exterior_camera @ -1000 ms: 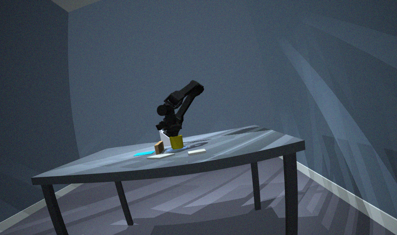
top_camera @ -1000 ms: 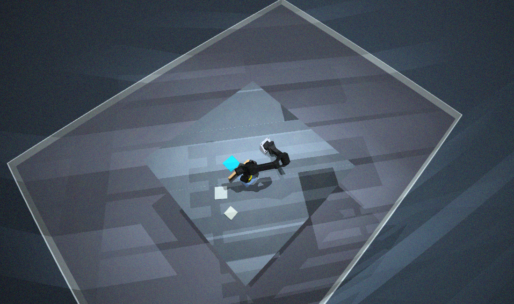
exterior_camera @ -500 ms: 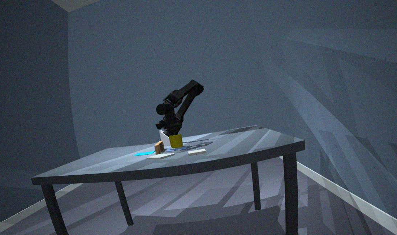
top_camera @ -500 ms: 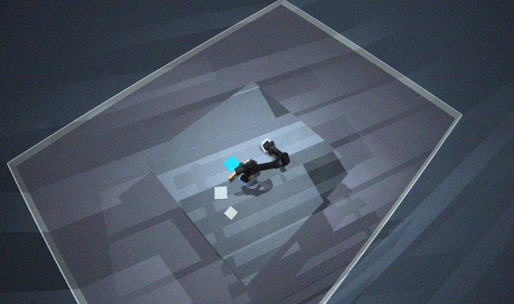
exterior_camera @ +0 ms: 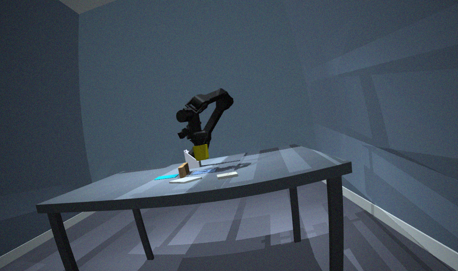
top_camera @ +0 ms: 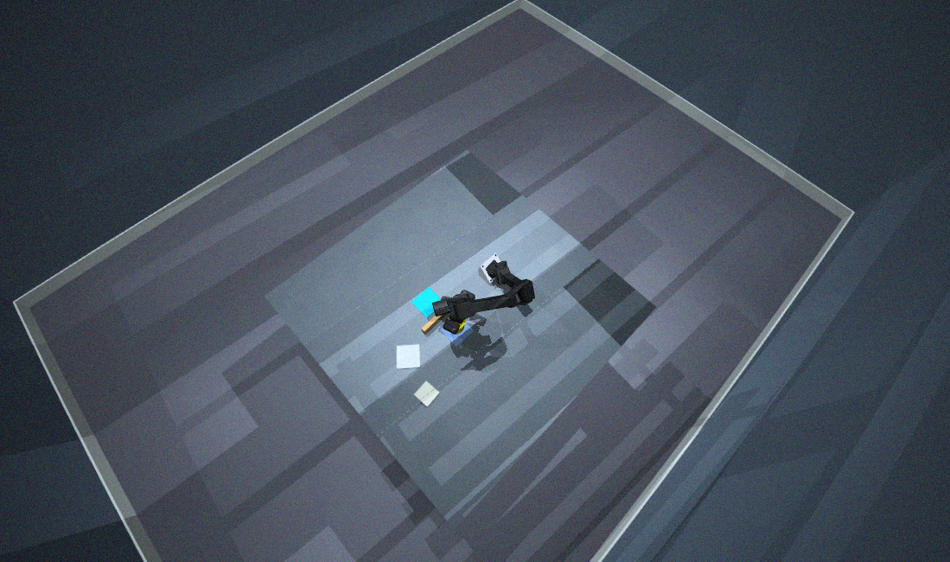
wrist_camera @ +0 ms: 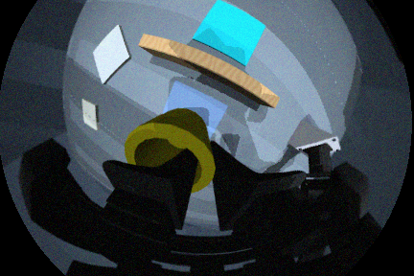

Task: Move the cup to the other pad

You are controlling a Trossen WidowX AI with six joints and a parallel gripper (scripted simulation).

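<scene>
Now: gripper tip 18 cm to the left of the bright cyan pad, 10 cm above it and 2 cm short of it. The rest, counted from my gripper tip: pale blue pad (10 cm below, 3 cm ahead, 1 cm to the left); then wooden block (9 cm to the right, 8 cm below, 2 cm ahead); then yellow cup (2 cm ahead, 1 cm to the left).
</scene>
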